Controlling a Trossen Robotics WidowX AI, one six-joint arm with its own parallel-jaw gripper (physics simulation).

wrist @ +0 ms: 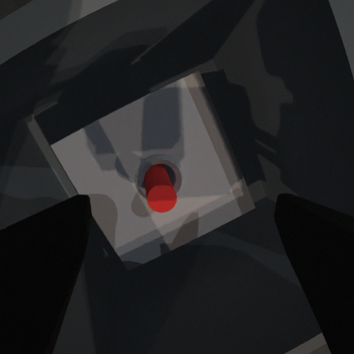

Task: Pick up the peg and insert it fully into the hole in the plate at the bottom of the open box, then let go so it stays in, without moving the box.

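Note:
The red peg [161, 192] stands in the hole [176, 186] of the pale plate [205, 165], near the middle of the view. Its round top end faces the camera and its lower end goes into the dark hole; how deep it sits cannot be told. The plate lies at the bottom of the dark-walled open box [200, 295]. My gripper [184, 206] is open, one black finger far to the left of the peg and the other far to the right, with neither touching it.
The box's dark inner walls surround the plate on all sides. A pale raised border runs along the plate's right and lower edges. Shadows fall across the plate and the walls. A lighter strip shows at the lower right corner.

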